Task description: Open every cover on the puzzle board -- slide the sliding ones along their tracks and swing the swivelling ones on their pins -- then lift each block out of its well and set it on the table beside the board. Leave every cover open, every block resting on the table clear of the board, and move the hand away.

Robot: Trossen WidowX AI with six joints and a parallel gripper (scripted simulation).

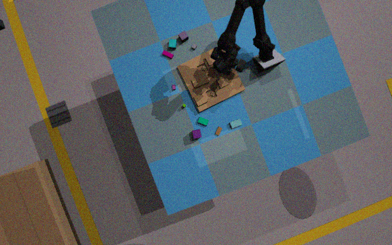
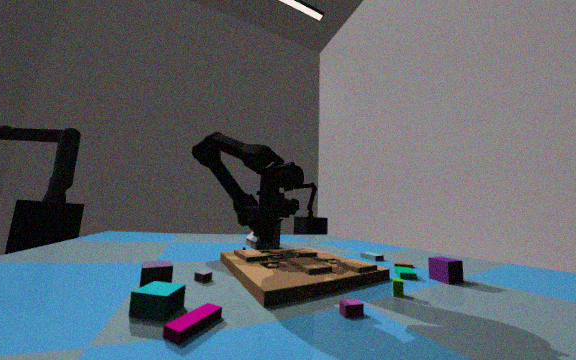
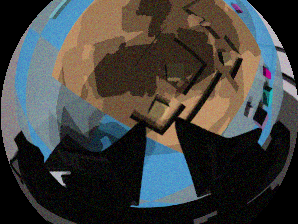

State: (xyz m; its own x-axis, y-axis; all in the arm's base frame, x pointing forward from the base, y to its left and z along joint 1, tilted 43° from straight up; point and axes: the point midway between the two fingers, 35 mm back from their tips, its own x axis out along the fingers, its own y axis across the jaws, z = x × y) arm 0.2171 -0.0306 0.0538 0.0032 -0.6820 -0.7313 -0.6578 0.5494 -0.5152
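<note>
Now: gripper tip 80 mm short of the pale teal block, 340 mm to the right of it and 40 mm above it. Also, from my gripper tip: magenta block 330 mm ahead, 40 mm below; then teal cube 240 mm ahead, 230 mm to the right, 30 mm below; then grey block 120 mm ahead, 170 mm to the right, 40 mm below.
</note>
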